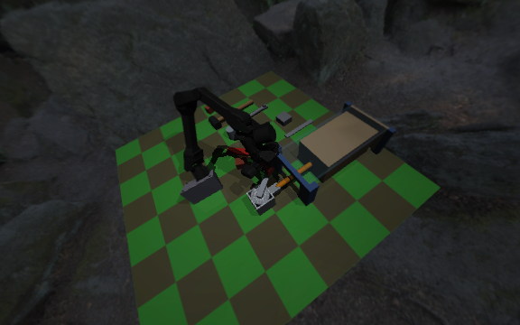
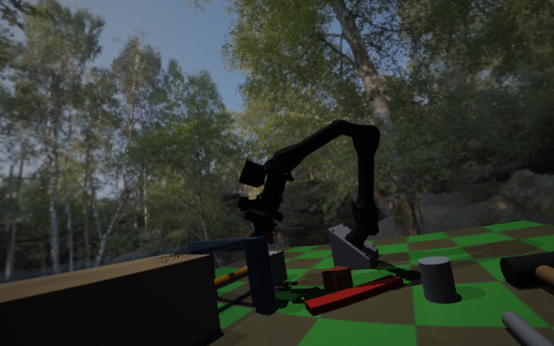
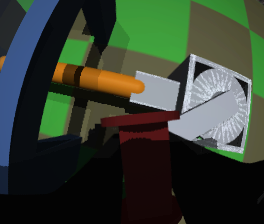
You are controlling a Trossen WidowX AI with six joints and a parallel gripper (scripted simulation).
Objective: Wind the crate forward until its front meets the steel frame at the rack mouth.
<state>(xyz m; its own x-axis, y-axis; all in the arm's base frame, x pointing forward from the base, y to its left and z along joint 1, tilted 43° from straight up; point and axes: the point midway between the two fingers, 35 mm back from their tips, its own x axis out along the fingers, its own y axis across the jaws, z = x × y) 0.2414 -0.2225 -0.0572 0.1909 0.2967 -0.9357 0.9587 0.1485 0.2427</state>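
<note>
Right now my gripper tip is 70 mm short of the blue steel frame, 50 mm to the left of it and 30 mm above it. Also, from my gripper tip: winch (100 mm behind, 50 mm to the right, 100 mm below); winch handle (40 mm behind, 10 mm to the right, 30 mm below); red grip (10 mm to the left).
</note>
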